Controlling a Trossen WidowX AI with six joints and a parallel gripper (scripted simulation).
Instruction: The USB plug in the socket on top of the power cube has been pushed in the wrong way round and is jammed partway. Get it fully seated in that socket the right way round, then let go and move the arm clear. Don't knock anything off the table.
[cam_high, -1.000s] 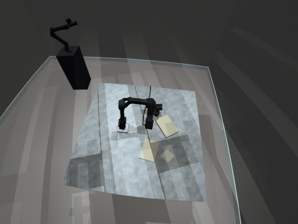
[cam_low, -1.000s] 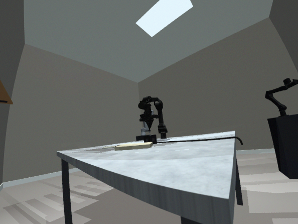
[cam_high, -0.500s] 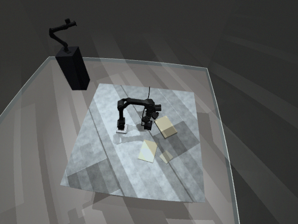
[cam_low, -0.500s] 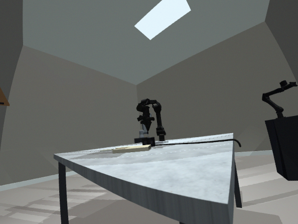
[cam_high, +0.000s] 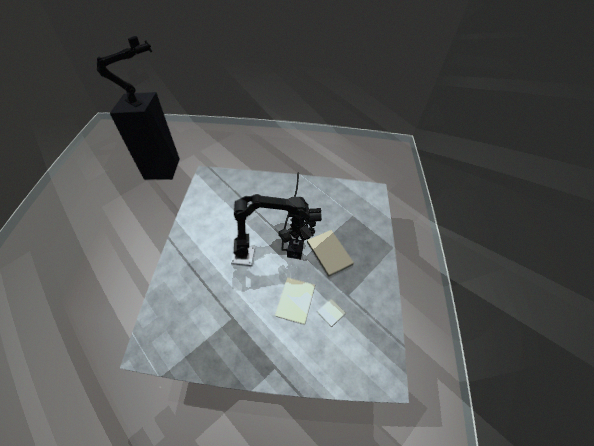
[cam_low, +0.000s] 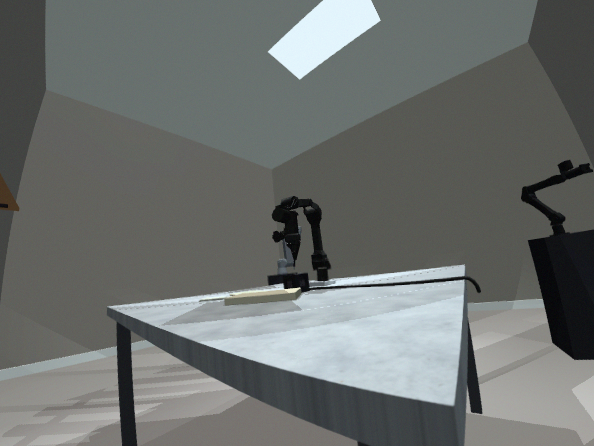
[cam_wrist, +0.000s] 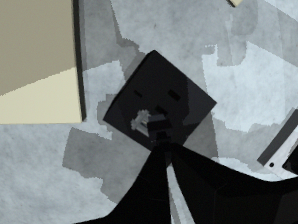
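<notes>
Now: gripper tip 2 cm above the USB plug. Round my gripper tip: thick tan pad: 19 cm ahead, 12 cm below, 2 cm to the right.
</notes>
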